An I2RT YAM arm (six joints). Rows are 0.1 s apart.
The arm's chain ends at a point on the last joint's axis. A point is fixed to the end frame.
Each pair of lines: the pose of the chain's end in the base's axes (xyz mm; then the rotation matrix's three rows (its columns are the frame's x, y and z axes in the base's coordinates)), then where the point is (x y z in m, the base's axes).
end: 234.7 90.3 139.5; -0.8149 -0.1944 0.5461; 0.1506 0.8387 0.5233; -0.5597 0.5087 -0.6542
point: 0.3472 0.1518 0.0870
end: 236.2 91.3 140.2; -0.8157 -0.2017 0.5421; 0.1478 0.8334 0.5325; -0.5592 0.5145 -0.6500
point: 0.3482 0.1541 0.0882
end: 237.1 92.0 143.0; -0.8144 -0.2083 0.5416; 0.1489 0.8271 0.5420; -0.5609 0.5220 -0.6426
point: 0.3490 0.1560 0.0920
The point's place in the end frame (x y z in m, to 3 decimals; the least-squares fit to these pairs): -0.053 0.003 0.128
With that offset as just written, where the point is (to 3 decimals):
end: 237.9 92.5 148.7; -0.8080 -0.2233 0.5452; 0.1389 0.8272 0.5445; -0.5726 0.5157 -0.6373
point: 0.350 0.157 0.099
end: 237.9 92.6 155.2; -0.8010 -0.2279 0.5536; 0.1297 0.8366 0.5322; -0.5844 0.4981 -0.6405
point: 0.351 0.156 0.106
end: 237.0 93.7 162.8; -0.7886 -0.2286 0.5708; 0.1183 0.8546 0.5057; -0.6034 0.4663 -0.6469
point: 0.351 0.155 0.113
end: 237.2 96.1 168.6; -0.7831 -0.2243 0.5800; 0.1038 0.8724 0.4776; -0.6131 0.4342 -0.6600
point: 0.352 0.154 0.118
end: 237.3 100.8 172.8; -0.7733 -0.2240 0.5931; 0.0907 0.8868 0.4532; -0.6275 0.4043 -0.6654
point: 0.354 0.157 0.122
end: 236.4 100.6 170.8; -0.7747 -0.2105 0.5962; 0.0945 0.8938 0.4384; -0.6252 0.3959 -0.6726
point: 0.353 0.154 0.119
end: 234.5 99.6 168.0; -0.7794 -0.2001 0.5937; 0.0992 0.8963 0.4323; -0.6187 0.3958 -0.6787
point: 0.351 0.152 0.115
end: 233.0 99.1 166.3; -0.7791 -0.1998 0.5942; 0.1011 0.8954 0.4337; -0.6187 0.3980 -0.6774
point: 0.350 0.152 0.114
